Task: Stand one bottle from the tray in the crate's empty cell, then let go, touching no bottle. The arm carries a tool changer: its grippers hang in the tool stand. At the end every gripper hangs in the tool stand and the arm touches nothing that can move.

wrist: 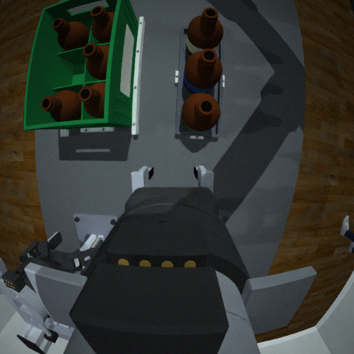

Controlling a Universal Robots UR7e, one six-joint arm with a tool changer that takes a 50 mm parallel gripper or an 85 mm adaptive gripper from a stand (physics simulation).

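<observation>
The green crate (129,107) stands at the upper left with several brown bottles; the middle cell of its left column is empty. The dark tray (178,112) holds three brown bottles in a row: a far one (205,34) with a cream label, a middle one (202,72) with a blue label, and a near one (200,112) with a little green showing. My gripper (173,173) is open, its two pale fingers apart with no thing between them. It is on the near side of the tray and crate, apart from both.
A white rail (137,75) runs along the crate's right side. At the lower left another dark gripper (60,257) is at the tool stand, whose grey holders (57,287) (282,295) show on both sides of my tool. A grey plate (95,223) lies nearby.
</observation>
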